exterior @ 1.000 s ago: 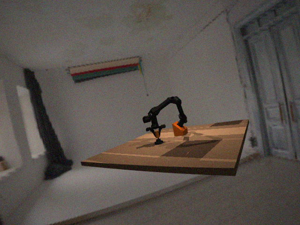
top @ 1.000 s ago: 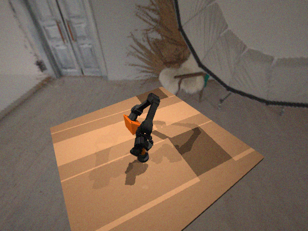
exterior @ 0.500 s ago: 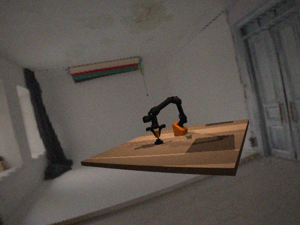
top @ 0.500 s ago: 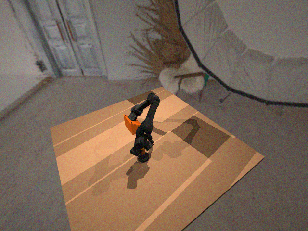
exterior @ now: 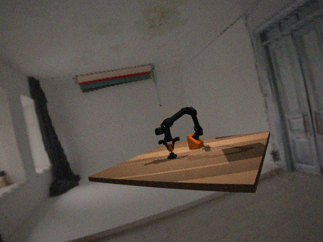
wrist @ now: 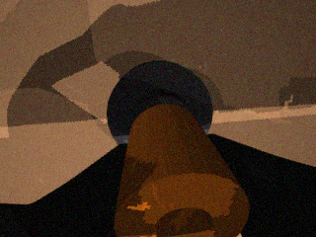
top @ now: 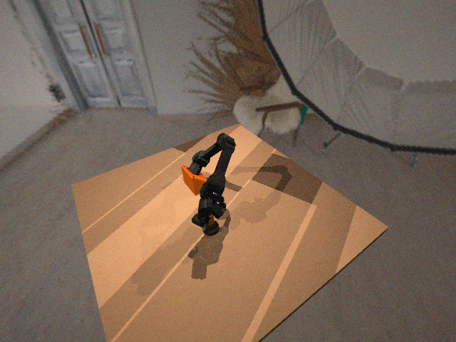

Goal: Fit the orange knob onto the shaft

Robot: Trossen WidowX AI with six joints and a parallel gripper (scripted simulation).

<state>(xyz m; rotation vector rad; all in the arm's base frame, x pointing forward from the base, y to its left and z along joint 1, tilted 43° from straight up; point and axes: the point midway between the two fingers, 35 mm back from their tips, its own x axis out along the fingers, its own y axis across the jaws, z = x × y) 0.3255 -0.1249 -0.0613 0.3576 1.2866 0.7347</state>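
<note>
The pedestal lies 4 cm below my gripper tip. Round my gripper tip: orange knob (2 cm above).
</note>
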